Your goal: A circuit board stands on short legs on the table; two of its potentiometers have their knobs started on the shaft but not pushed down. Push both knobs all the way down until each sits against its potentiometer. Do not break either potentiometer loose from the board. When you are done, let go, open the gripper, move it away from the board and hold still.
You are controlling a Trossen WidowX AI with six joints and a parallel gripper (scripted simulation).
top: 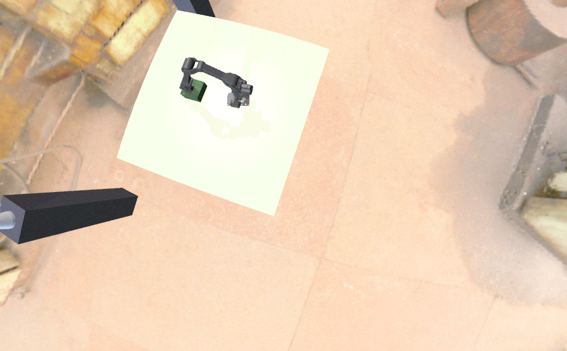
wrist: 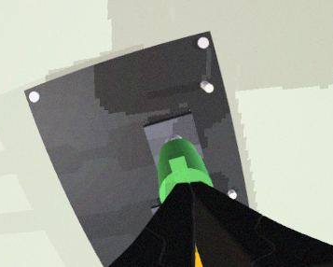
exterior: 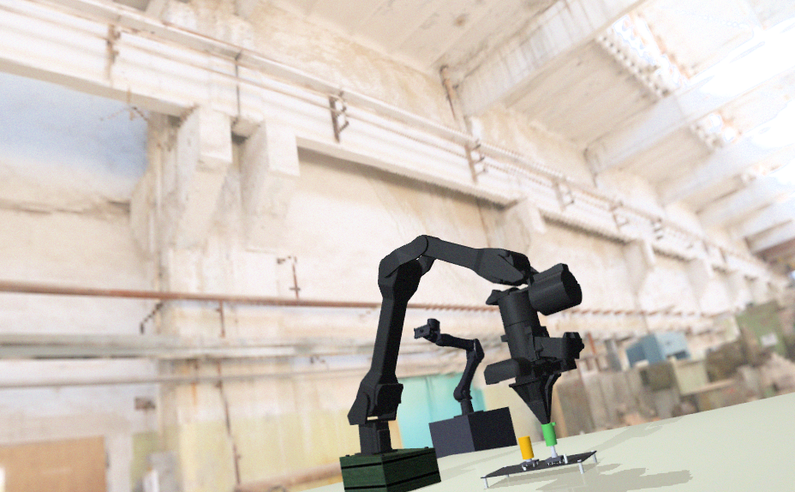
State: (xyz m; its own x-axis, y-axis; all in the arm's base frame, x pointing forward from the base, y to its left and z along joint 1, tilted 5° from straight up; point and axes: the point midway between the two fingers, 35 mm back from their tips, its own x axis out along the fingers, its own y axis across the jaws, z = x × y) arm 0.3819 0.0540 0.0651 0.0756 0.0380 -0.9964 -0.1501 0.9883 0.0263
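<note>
Now: gripper tip 10 mm above the green knob. The rest, counted from my gripper tip: orange knob (40 mm behind, 10 mm to the right, 30 mm below).
</note>
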